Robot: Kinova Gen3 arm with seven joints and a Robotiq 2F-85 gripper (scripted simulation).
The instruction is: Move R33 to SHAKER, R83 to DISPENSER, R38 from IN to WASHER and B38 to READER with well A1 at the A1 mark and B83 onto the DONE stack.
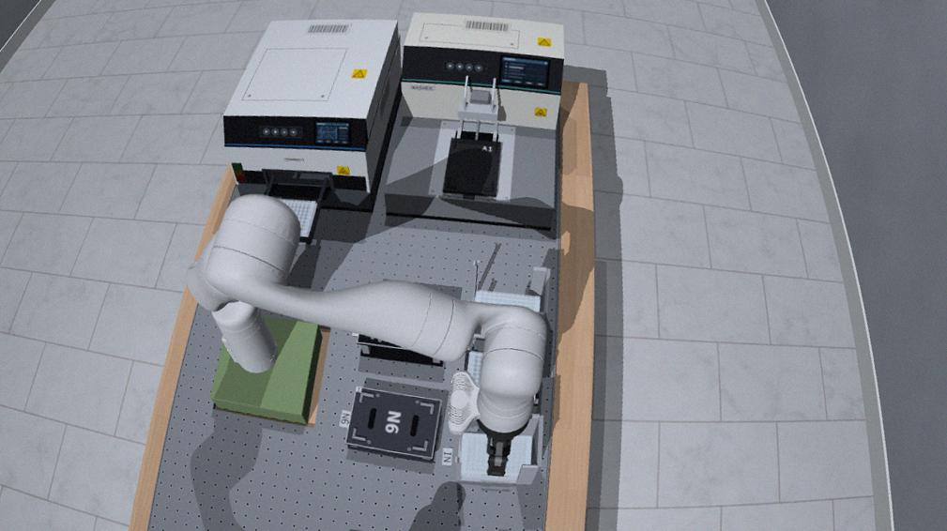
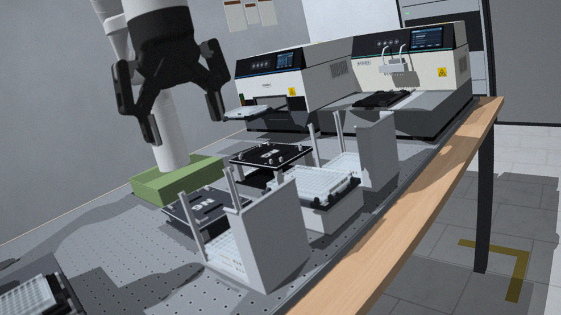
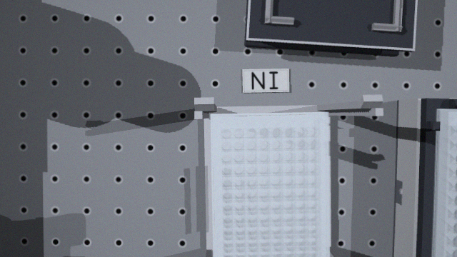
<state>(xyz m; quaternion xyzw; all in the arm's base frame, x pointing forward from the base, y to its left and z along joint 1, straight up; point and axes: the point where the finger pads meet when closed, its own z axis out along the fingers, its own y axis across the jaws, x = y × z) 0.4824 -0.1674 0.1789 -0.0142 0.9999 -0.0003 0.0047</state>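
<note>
My hand is 19 cm above the plate R38, 4 cm to the right of it and 1 cm short of it. The rest, counted from my hand: RG nest (28 cm to the left, 20 cm behind, 17 cm below); plate R33 (19 cm to the left, 16 cm below); plate R83 (30 cm to the right, 14 cm below, 8 cm behind).
</note>
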